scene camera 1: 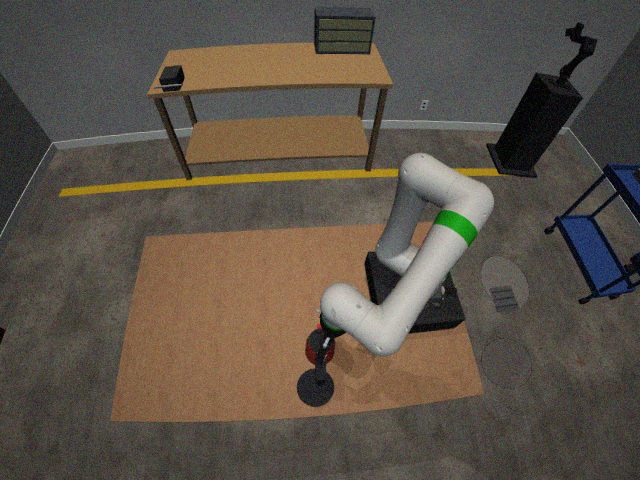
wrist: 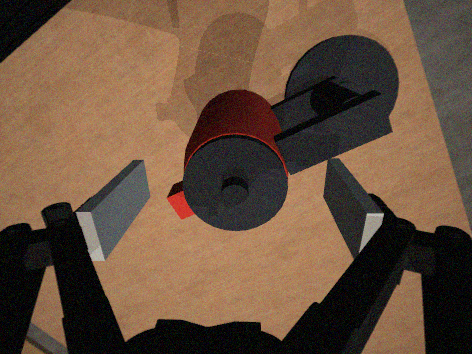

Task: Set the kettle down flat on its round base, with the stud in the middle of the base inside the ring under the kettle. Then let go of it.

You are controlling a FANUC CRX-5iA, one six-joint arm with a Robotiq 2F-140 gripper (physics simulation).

Scene:
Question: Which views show the kettle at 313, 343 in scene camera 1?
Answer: Scene camera 1 and the wrist view: all of them.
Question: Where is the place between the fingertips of my gripper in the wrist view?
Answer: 234, 178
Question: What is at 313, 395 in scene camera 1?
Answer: A round base.

